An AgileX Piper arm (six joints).
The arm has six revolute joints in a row. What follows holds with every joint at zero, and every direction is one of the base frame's. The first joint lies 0.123 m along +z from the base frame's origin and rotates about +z. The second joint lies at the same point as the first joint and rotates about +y. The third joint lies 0.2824 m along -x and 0.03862 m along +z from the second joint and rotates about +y. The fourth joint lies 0.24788 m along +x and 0.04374 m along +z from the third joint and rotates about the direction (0.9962, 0, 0.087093). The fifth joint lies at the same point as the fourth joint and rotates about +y. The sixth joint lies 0.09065 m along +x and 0.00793 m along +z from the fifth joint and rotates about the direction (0.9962, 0, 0.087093). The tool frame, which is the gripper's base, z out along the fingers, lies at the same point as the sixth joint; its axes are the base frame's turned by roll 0, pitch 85 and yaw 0 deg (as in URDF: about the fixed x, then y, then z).
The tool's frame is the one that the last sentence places.
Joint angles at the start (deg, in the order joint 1, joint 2, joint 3, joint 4, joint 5, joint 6): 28.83 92.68 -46.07 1.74 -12.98 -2.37
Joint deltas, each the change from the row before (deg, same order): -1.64 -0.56 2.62 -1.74 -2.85 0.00; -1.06 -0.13 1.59 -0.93 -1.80 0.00; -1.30 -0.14 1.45 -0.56 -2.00 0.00; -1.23 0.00 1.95 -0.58 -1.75 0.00; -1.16 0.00 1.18 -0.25 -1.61 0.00; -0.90 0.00 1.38 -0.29 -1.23 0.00; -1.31 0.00 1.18 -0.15 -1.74 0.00; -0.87 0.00 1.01 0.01 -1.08 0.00; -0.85 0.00 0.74 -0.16 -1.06 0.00
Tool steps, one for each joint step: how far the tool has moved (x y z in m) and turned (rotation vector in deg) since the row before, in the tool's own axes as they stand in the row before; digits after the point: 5 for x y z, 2 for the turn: 0.00872 -0.00864 -0.00412 1.07 -0.76 -0.92; 0.00619 -0.00525 -0.00194 0.67 -0.31 -0.39; 0.00514 -0.00657 -0.00208 0.98 -0.63 0.07; 0.00899 -0.00569 -0.00240 0.83 0.26 0.03; 0.00473 -0.00564 -0.00163 0.91 -0.36 0.31; 0.00633 -0.00400 -0.00202 0.63 0.20 0.16; 0.00455 -0.00627 -0.00192 1.08 -0.48 0.47; 0.00438 -0.00406 -0.00172 0.74 -0.02 0.41; 0.00285 -0.00393 -0.00133 0.67 -0.27 0.25
